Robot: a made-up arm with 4 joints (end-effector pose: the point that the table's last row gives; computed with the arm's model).
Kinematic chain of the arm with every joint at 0, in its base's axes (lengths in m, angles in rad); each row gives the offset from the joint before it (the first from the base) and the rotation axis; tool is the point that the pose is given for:
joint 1: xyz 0 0 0.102 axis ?
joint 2: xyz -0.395 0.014 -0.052 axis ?
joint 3: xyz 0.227 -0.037 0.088 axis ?
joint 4: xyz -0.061 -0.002 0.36 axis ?
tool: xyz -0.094 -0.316 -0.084
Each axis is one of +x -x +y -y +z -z.
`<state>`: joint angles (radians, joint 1 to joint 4).
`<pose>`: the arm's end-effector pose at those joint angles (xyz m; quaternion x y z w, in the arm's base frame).
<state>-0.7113 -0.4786 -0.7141 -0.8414</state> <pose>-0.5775 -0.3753 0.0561 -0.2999 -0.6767 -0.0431 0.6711</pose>
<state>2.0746 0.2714 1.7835 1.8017</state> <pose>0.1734 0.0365 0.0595 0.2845 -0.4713 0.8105 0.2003</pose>
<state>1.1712 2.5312 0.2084 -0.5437</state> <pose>0.1835 0.2064 0.9780 -0.4876 0.4112 -0.7630 0.1047</pose>
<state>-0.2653 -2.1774 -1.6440 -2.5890</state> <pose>-0.2894 -0.3856 -0.1448 -0.1040 -0.7610 -0.1775 0.6153</pose>
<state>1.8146 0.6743 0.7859 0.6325</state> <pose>0.3096 -0.2967 0.4346 -0.0762 0.7747 -0.5565 0.2903</pose>
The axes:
joint 1: +y
joint 2: -z
joint 3: +y
joint 4: +x

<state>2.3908 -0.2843 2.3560 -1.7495</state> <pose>-0.5327 0.1816 0.0690 -0.5479 -0.3323 -0.6187 0.4546</pose>
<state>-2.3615 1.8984 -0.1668 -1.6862</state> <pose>-0.1516 0.0789 -0.7107 0.3500 -0.0925 -0.6611 0.6572</pose>
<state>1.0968 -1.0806 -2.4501 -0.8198</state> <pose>-0.4734 -0.1294 -0.0135 0.1957 -0.4512 -0.3090 0.8140</pose>
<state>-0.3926 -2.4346 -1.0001 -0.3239</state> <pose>-0.0638 0.1766 0.1961 0.2341 -0.3635 0.8477 0.3074</pose>
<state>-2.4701 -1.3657 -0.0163 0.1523</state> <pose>-0.1245 0.0119 -0.1343 -0.5733 -0.7162 0.2680 0.2941</pose>
